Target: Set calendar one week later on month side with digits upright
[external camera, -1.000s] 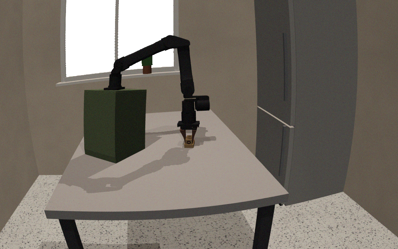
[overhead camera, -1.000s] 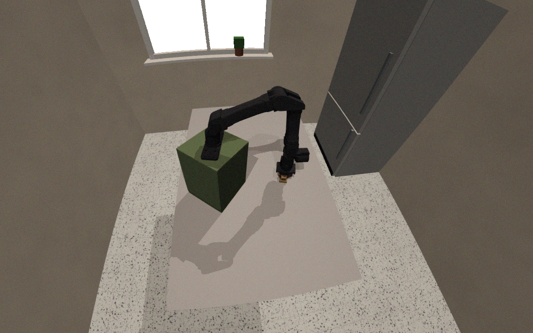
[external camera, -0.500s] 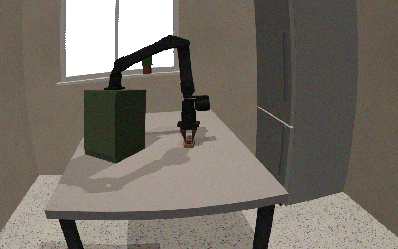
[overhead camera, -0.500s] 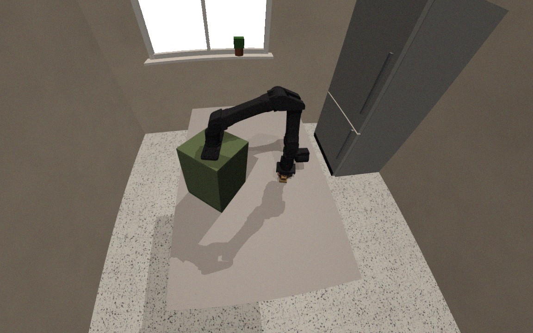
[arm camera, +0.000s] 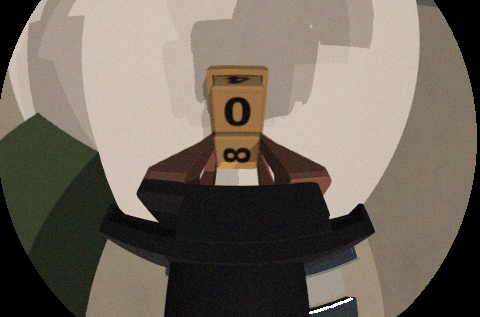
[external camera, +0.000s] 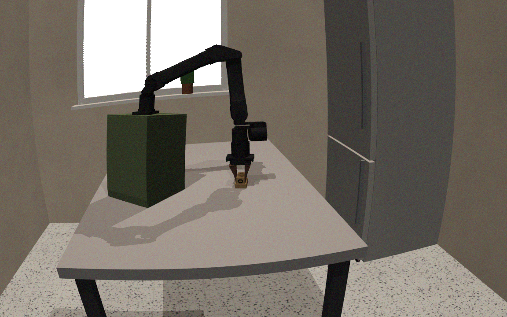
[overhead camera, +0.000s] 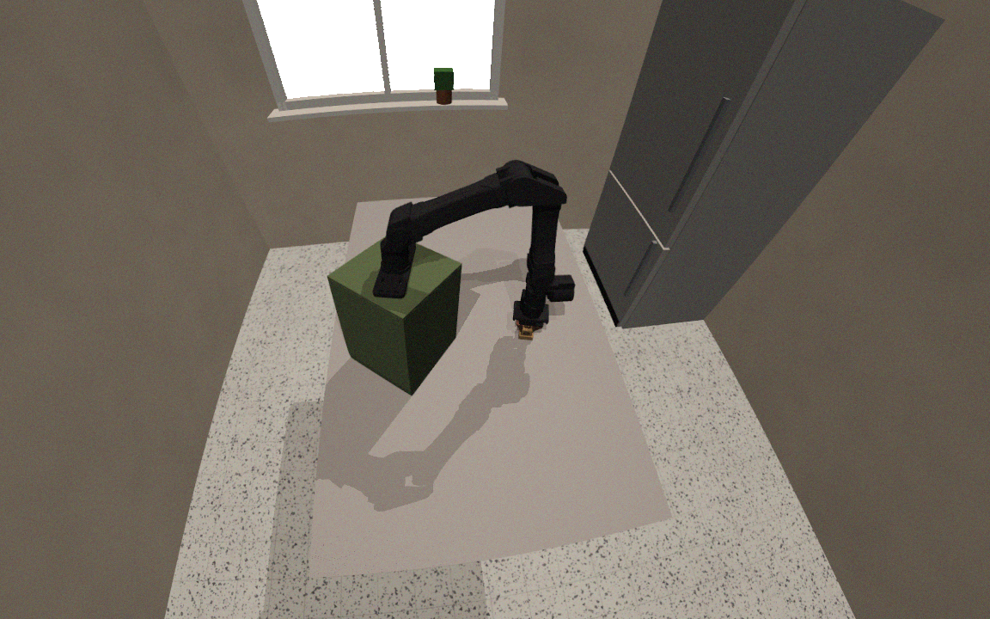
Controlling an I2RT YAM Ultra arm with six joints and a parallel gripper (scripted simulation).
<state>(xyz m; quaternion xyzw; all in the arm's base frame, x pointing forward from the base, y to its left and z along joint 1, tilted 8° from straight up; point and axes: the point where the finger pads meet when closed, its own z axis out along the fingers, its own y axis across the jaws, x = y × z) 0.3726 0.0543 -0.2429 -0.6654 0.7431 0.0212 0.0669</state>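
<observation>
The wooden tray is 20 mm to the left of my hand and 20 mm below it.
</observation>
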